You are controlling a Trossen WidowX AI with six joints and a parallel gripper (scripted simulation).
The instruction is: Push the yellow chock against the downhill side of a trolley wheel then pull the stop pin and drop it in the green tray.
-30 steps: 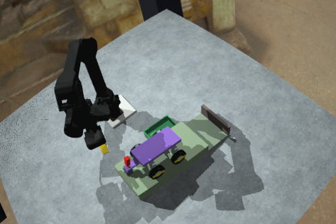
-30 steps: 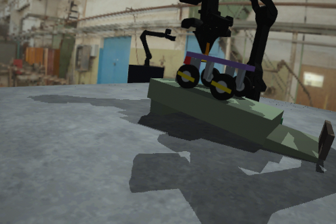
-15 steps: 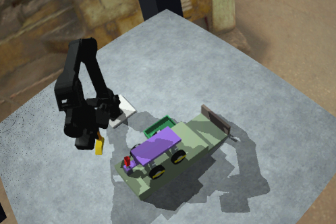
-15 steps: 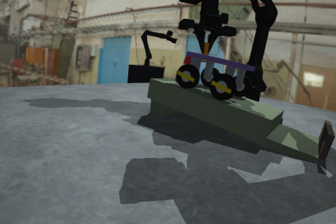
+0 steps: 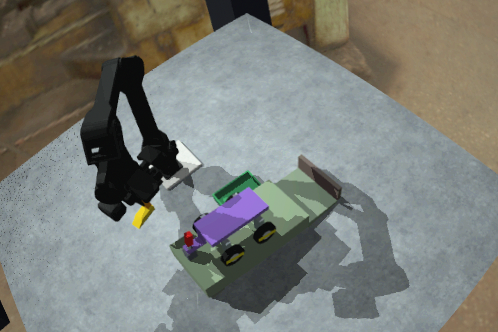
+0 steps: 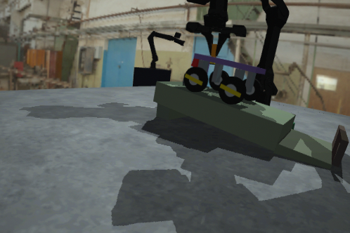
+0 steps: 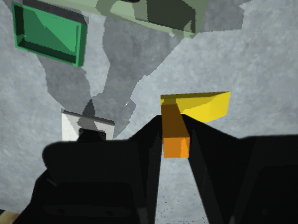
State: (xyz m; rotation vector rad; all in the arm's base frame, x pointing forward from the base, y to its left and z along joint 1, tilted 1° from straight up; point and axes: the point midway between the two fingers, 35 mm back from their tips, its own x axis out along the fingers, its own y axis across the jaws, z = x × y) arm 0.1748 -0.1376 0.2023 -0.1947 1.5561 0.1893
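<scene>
Right now the red-headed stop pin is 13 cm ahead of my gripper tip, 5 cm below it and 1 cm to the left of it. Round my gripper tip: green tray: 22 cm to the left, 18 cm below, 4 cm ahead; then yellow chock: 2 cm to the right, 1 cm below, 1 cm ahead; then purple trolley: 16 cm ahead, 11 cm to the left, 6 cm below.
</scene>
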